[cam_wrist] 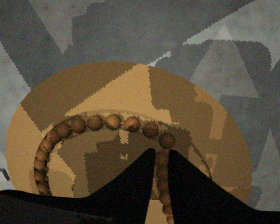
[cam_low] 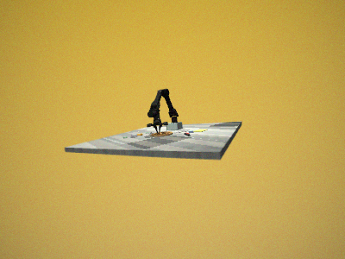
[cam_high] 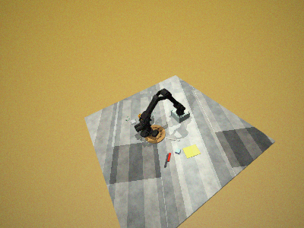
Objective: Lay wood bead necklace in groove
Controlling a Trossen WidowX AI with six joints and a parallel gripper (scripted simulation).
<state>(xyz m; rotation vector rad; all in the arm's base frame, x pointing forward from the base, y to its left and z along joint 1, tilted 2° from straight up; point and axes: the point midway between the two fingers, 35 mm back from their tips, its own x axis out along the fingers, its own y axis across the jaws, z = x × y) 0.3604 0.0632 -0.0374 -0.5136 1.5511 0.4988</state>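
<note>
Now: the round bead board 5 cm behind my gripper tip and 1 cm below it. From my gripper tip the other things lie so: thin grey stick (18 cm behind, 12 cm to the left, 1 cm below); red-handled tool (27 cm to the left, 5 cm behind, 1 cm below); grey piece (23 cm to the right, 9 cm ahead).
</note>
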